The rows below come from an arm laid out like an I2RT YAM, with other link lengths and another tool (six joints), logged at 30 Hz.
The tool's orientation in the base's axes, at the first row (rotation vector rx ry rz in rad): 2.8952, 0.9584, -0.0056
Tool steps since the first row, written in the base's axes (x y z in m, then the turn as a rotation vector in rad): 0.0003, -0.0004, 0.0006, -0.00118, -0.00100, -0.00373; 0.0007, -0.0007, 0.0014, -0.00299, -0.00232, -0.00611; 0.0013, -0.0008, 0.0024, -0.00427, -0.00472, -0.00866; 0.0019, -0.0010, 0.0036, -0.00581, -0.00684, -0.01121; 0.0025, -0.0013, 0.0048, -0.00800, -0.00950, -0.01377; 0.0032, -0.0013, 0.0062, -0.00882, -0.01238, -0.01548; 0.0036, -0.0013, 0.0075, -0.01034, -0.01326, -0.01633; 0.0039, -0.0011, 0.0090, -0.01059, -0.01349, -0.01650; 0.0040, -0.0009, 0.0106, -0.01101, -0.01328, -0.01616; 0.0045, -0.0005, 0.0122, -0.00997, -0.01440, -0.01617; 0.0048, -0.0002, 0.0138, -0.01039, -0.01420, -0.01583
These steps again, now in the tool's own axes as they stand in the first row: 0.0000, 0.0005, -0.0006, -0.00142, -0.00022, 0.00377; 0.0001, 0.0011, -0.0013, -0.00358, -0.00045, 0.00621; 0.0005, 0.0016, -0.0023, -0.00596, 0.00048, 0.00893; 0.0008, 0.0022, -0.0034, -0.00837, 0.00104, 0.01162; 0.0011, 0.0029, -0.0046, -0.01163, 0.00164, 0.01435; 0.0016, 0.0035, -0.0060, -0.01395, 0.00330, 0.01628; 0.0019, 0.0038, -0.0073, -0.01567, 0.00303, 0.01717; 0.0022, 0.0040, -0.0088, -0.01600, 0.00305, 0.01735; 0.0023, 0.0040, -0.0104, -0.01622, 0.00266, 0.01698; 0.0029, 0.0041, -0.0120, -0.01605, 0.00417, 0.01712; 0.0033, 0.0042, -0.0136, -0.01628, 0.00379, 0.01675
